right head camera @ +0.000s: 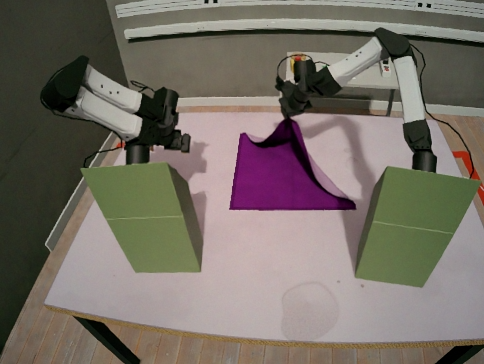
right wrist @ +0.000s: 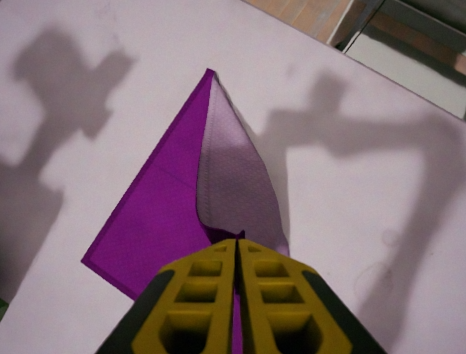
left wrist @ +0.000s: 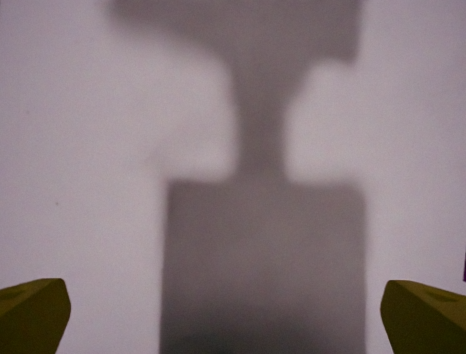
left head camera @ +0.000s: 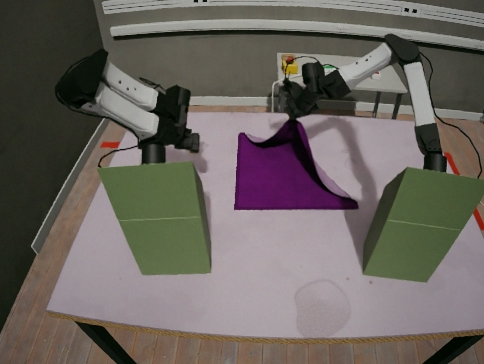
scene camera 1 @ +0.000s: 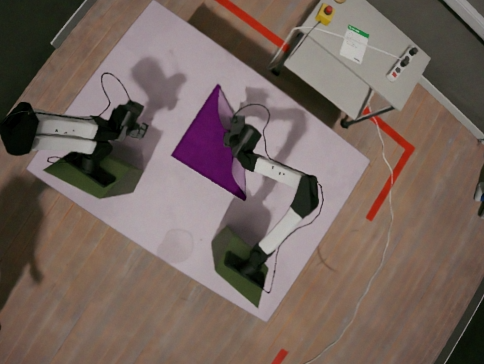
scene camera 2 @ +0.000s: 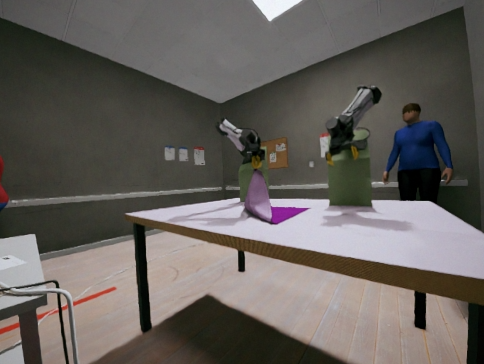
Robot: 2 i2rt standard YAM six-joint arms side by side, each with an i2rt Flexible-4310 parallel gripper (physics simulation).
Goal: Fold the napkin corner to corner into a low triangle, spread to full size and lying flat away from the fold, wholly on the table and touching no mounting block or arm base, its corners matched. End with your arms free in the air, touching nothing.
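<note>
The purple napkin [left head camera: 275, 180] [right head camera: 270, 180] [scene camera 1: 200, 135] [scene camera 2: 287, 214] [right wrist: 155, 205] lies partly on the table. Its back right corner is raised in my right gripper [scene camera 2: 256, 167] [right wrist: 237, 242], which is shut on it above the cloth, toward the back. The pale underside shows in scene camera 2 and in the right wrist view. The front left corner and the left edge lie flat; the front right and back left corners are down, with the cloth curving up between them. My left gripper [scene camera 2: 342, 157] [left wrist: 226, 292] is open and empty, high above the table to the left of the napkin.
Two green mounting blocks [left head camera: 165, 220] [left head camera: 415, 225] stand left and right at the front of the napkin. The white table [left head camera: 250, 300] bears everything. A grey side table [scene camera 1: 325, 70] with a yellow box stands beyond the back edge. A person [scene camera 2: 422, 145] stands behind in scene camera 2.
</note>
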